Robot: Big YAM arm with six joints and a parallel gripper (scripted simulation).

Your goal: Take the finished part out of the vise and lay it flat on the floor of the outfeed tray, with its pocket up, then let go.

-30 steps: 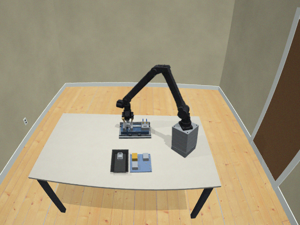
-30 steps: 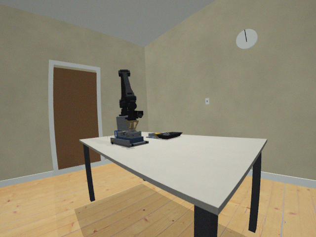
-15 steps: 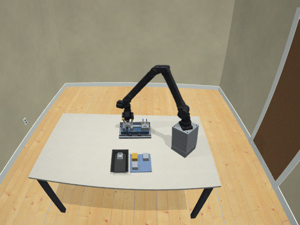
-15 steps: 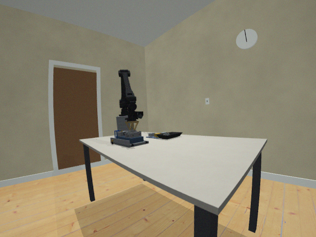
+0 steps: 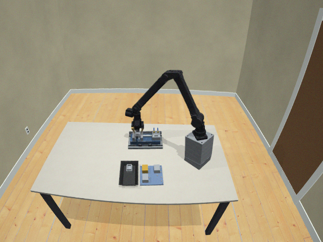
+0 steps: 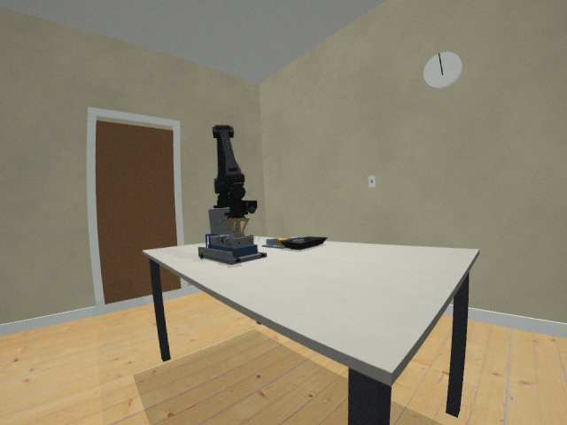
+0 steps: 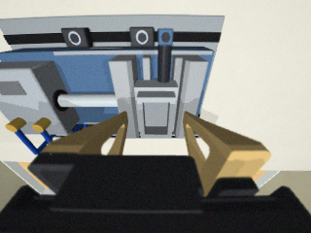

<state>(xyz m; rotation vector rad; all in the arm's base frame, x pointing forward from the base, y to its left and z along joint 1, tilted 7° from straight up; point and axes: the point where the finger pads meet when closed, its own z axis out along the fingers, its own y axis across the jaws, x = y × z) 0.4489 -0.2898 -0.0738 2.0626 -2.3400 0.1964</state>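
My gripper is now 80 mm above the blue vise, 60 mm past it and 10 mm to the right of it. The rest, counted from my hand: yellow block 350 mm to the left, 90 mm below, 10 mm behind; blue plate 400 mm to the left, 110 mm below, 50 mm behind.
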